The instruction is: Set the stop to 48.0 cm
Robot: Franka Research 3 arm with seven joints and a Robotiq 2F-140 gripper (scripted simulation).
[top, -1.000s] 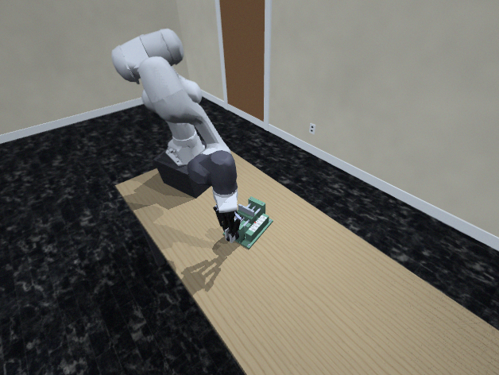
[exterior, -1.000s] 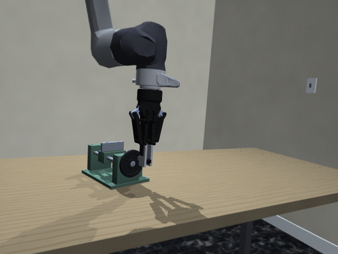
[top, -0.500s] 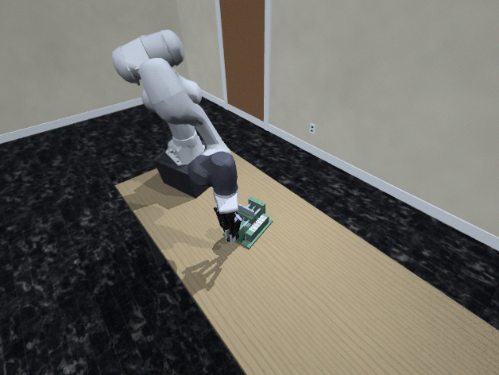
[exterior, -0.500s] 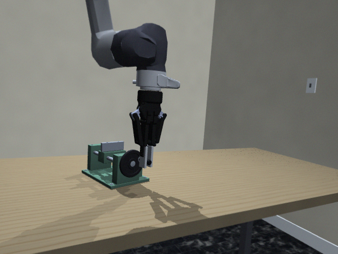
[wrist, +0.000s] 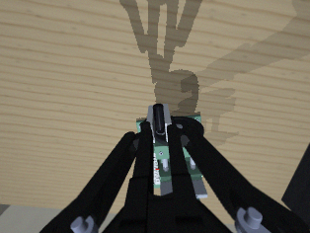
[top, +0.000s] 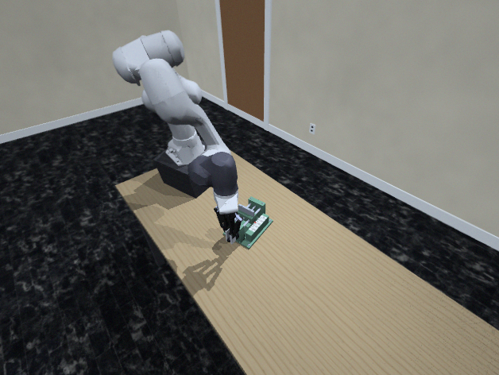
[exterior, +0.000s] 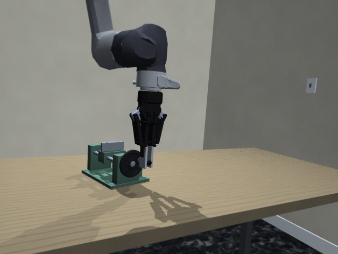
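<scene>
Now: hand 1 cm past the black handwheel, 2 cm to the right of it and 2 cm above it. Also, from my hand: stop block (3 cm behind, 15 cm to the left, 1 cm below).
</scene>
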